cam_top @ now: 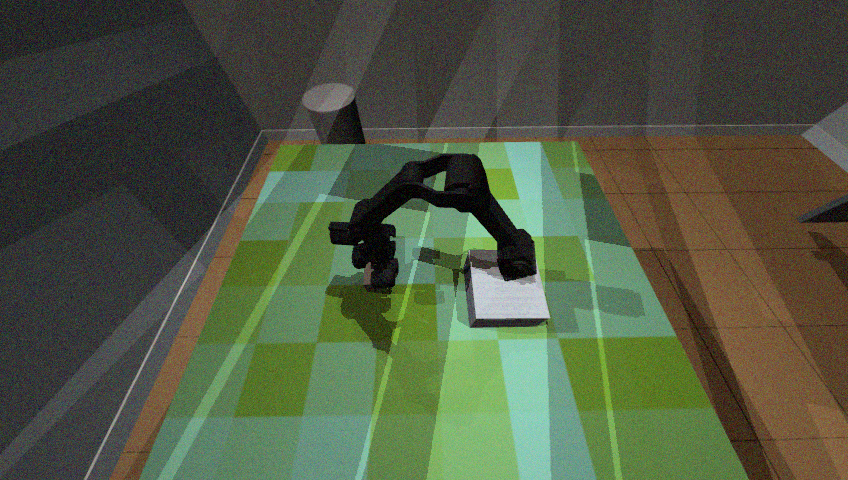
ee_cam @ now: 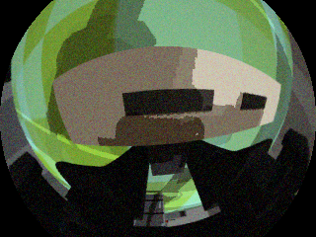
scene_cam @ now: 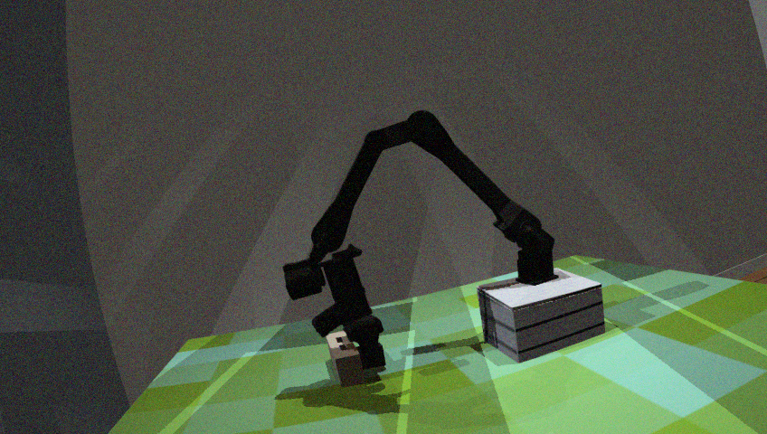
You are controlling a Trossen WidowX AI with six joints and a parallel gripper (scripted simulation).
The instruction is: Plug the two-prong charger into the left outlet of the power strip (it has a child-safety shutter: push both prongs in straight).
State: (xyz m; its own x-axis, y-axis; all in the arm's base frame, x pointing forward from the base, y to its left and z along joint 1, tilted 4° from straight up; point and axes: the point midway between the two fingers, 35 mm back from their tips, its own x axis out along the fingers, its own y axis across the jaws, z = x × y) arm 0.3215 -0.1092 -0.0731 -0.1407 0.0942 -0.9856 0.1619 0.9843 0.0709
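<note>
Now: the black two-prong charger 20 mm ahead of my gripper tip and 10 mm above it.
</note>
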